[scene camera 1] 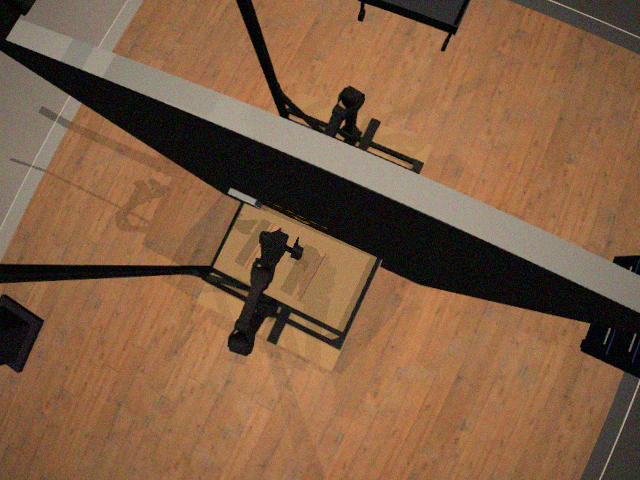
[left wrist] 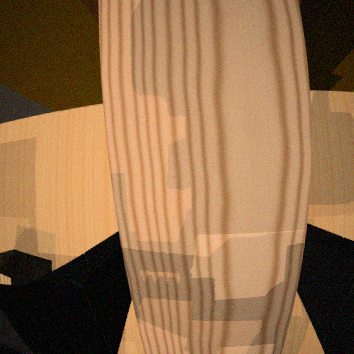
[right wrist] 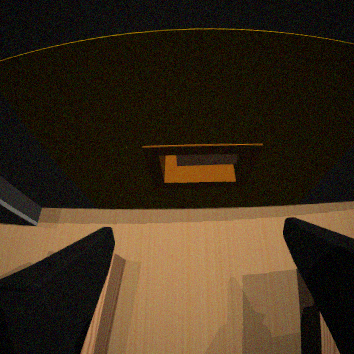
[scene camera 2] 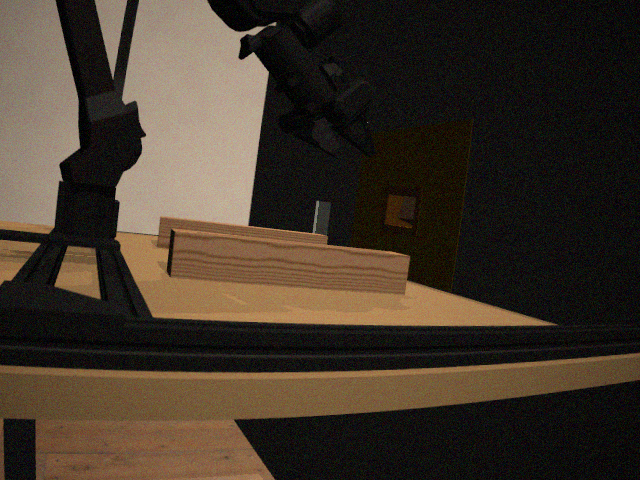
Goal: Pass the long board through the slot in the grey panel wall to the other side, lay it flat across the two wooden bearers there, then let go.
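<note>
The long board [left wrist: 204, 158], pale with wood grain, fills the left wrist view lengthwise. My left gripper [left wrist: 208, 227] is shut on it, its dark fingers on either side of the board. The board points at the dark panel wall [scene camera 1: 375, 171] [scene camera 2: 509, 143]. The slot [scene camera 2: 402, 210] [right wrist: 199, 165] sits in a dim yellow patch of the wall; something orange shows inside it, and I cannot tell what. Two wooden bearers [scene camera 2: 285, 267] [scene camera 2: 242, 231] lie side by side on the table. My right gripper [scene camera 1: 292, 249] [scene camera 2: 332, 130] [right wrist: 199, 232] is open and empty, above the bearers and facing the slot.
The wall crosses the whole scene diagonally, with one arm on each side. A small grey upright piece [scene camera 2: 322, 217] [scene camera 1: 244, 196] [right wrist: 17, 204] stands by the wall at the table's far corner. A black frame [scene camera 2: 318, 338] borders the table [scene camera 1: 328, 295].
</note>
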